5 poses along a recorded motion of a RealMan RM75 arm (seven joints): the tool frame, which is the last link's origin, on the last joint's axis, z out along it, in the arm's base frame.
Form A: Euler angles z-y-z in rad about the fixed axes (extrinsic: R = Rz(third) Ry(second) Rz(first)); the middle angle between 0 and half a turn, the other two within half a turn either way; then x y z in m.
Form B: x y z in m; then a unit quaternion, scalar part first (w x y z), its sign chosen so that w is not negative. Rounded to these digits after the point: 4 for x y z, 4 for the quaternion.
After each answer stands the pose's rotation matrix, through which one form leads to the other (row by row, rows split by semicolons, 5 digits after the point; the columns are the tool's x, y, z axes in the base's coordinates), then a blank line. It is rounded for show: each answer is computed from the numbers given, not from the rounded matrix.
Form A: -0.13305 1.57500 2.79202 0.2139 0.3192 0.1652
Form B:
0.2139 0.3192 0.1652 0.1686 -0.7044 0.0766 0.6852
0.04935 -0.33895 -0.93951; 0.12321 -0.93141 0.34249; -0.99115 -0.13266 -0.00420

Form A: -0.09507 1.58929 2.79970 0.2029 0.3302 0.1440
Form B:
0.2029 0.3302 0.1440 0.1518 -0.7082 0.0878 0.6839
0.04917 -0.33210 -0.94196; 0.08326 -0.93846 0.33521; -0.99531 -0.09491 -0.01849

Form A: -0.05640 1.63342 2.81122 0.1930 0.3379 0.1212
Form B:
0.1930 0.3379 0.1212 0.1316 -0.7221 0.0995 0.6719
0.07739 -0.32054 -0.94407; 0.03305 -0.94556 0.32376; -0.99645 -0.05626 -0.06258

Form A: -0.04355 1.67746 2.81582 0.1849 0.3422 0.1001
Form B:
0.1849 0.3422 0.1001 0.1227 -0.7364 0.1046 0.6570
0.11470 -0.31535 -0.94202; 0.00721 -0.94799 0.31822; -0.99337 -0.04329 -0.10646

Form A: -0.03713 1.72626 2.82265 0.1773 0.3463 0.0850
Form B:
0.1773 0.3463 0.0850 0.1151 -0.7523 0.1067 0.6398
0.15857 -0.30789 -0.93812; -0.01327 -0.95072 0.30978; -0.98726 -0.03667 -0.15484

